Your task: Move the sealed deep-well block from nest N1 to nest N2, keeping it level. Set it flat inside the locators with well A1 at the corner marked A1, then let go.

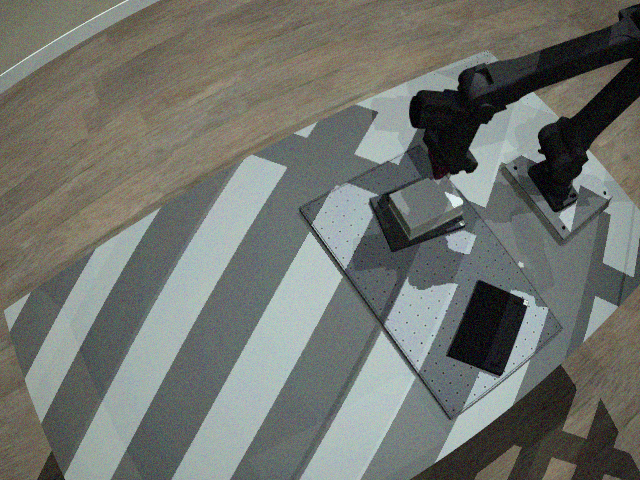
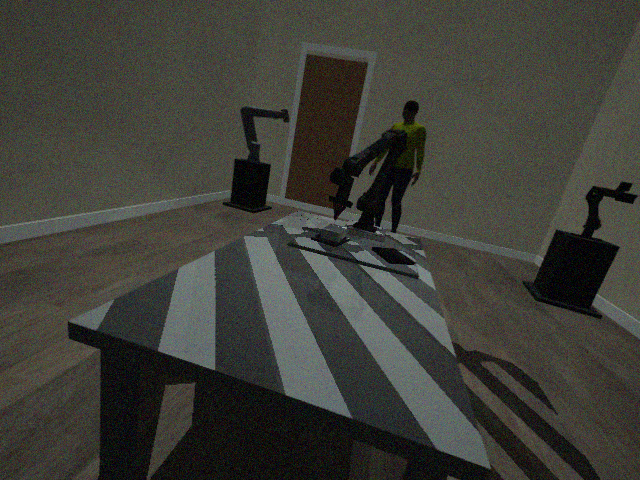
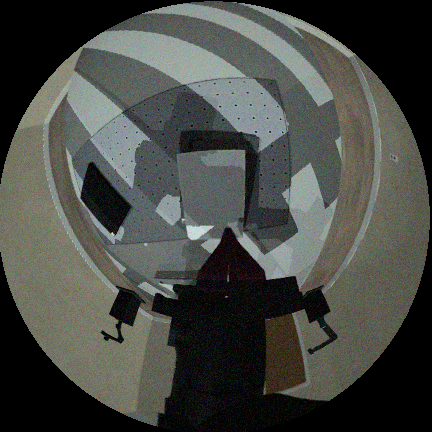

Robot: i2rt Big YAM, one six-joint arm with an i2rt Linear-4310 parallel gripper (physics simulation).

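Where they show: gripper, fingertip midpoint: [image 1: 437, 178] [image 2: 335, 220] [image 3: 227, 230]; arm's base at its link origin: [image 1: 552, 186] [image 2: 364, 228] [image 3: 193, 291].
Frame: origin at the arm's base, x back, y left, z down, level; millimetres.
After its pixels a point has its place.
Note:
The sealed deep-well block [image 1: 421, 206] @(z -37, x -331, y -72 mm) [image 2: 332, 233] @(z -26, x -374, y -72 mm) [image 3: 212, 187] @(z -37, x -327, y -82 mm) is a pale grey box on the dark nest [image 1: 397, 243] @(z 7, x -397, y -45 mm) [image 3: 220, 142] @(z 7, x -386, y -97 mm), taken as N1. More of that nest shows along the side away from the arm; whether the block is fully seated cannot be told. The other dark nest [image 1: 488, 328] @(z 7, x -324, y 196 mm) [image 2: 393, 255] @(z 7, x -332, y 200 mm) [image 3: 106, 200] @(z 7, x -316, y 160 mm), taken as N2, is empty, with a small white mark [image 1: 525, 302] @(z 7, x -225, y 191 mm) at one corner. Its lettering is unreadable. My gripper [image 1: 440, 174] @(z -67, x -283, y -97 mm) [image 2: 336, 215] @(z -67, x -283, y -97 mm) [image 3: 227, 230] @(z -67, x -283, y -97 mm) is shut and empty, pointing down by the block's arm-side edge. Contact cannot be told.
Both nests stand on a perforated board [image 1: 413, 330] @(z 19, x -450, y 121 mm) [image 3: 270, 110] @(z 19, x -451, y -185 mm) on the striped, shadowed table [image 1: 206, 289] @(z 32, x -759, y -131 mm) [image 2: 294, 320] @(z 32, x -1020, y 52 mm). The arm's base plate [image 1: 564, 229] @(z 0, x -44, y 103 mm) lies beside the board. A person in yellow [image 2: 413, 144] stands behind the arm. Two other arms on pedestals [image 2: 250, 183] [image 2: 576, 268] stand off the table.

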